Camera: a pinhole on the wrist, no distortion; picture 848 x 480 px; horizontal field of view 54.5 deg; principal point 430.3 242.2 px. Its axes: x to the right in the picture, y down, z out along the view. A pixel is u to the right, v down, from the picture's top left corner.
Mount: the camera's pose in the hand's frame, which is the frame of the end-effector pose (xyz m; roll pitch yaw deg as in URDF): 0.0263 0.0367 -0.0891 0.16 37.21 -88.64
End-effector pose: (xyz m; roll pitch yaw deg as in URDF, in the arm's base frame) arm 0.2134 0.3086 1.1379 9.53 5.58 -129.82
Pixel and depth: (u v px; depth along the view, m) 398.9 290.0 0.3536
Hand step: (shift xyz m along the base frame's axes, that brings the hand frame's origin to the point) -0.1941 0.0746 0.1647
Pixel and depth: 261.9 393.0 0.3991
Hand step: -0.2209 0.0195 0.2404
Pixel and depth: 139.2 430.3 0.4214
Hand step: -0.2157 -0.0217 0.3025
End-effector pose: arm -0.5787 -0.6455 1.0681 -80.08 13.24 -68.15
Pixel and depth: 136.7 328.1 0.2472
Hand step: 0.1658 -0.0064 0.0551
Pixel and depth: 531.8 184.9 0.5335
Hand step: 0.2479 0.0080 0.3755
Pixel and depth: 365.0 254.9 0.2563
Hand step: 0.1224 -0.0155 0.1116
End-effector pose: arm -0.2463 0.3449 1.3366 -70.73 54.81 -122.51
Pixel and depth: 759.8 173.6 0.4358
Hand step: -0.1542 -0.2846 0.2297
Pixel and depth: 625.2 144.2 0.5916
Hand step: -0.0965 -0.4070 0.3210
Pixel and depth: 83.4 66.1 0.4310
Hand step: 0.2004 -0.2745 0.1660
